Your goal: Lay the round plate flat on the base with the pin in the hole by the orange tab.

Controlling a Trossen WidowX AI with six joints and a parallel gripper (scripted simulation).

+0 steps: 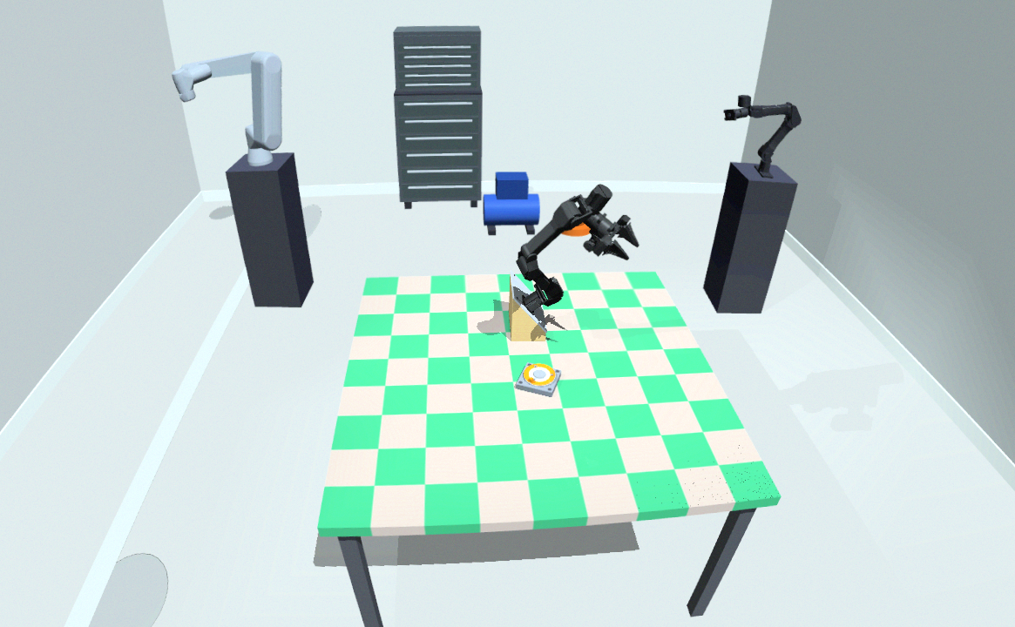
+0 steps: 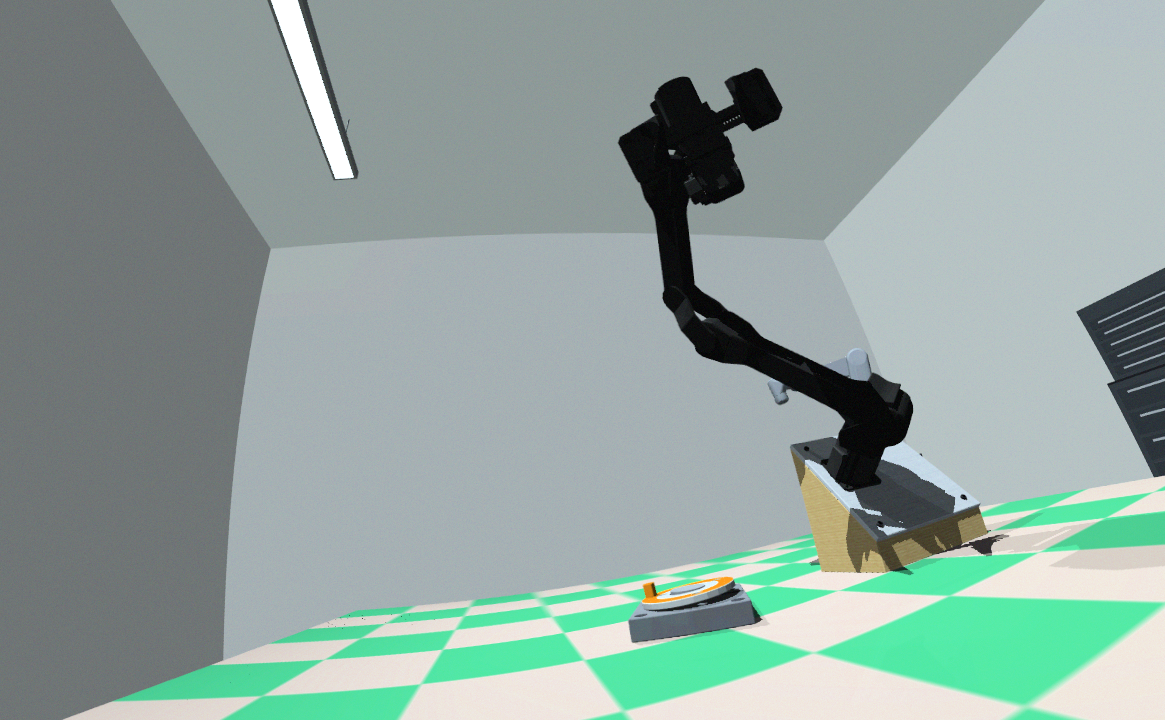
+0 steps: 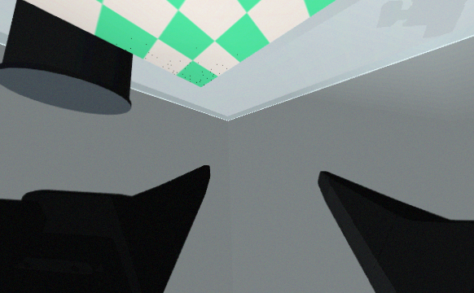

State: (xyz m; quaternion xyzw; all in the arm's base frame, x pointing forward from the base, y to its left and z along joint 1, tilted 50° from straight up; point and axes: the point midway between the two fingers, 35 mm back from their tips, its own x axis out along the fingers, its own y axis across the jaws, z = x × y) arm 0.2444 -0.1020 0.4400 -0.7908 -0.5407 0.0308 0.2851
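Now: gripper tip 50 mm short of the plate, 280 mm to the left of it and 450 mm above it. Also, from my gripper tip: base 40 mm ahead, 260 mm to the right, 460 mm below.
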